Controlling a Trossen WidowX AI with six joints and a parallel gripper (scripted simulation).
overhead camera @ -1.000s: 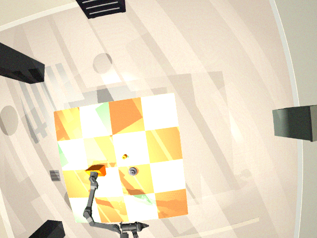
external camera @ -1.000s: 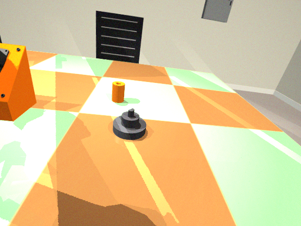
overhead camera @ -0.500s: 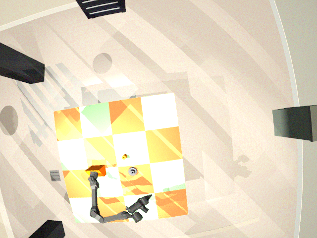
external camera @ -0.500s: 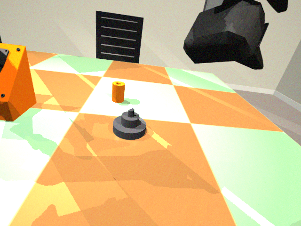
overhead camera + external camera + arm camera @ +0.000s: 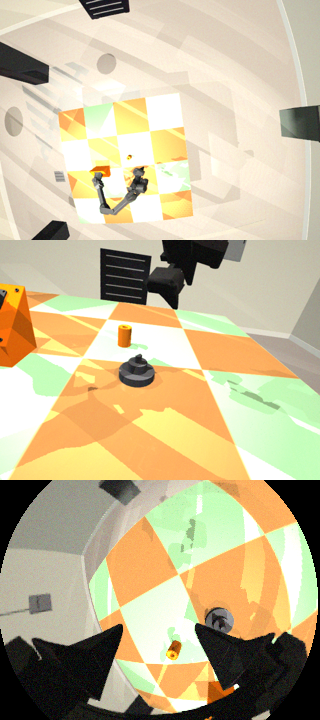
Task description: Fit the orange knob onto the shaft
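Now: gripper tip 14 cm past the knob, 7 cm to the right of it and 15 cm above it. Round my gripper tip: pedestal (8 cm behind, 9 cm to the right, 15 cm below).
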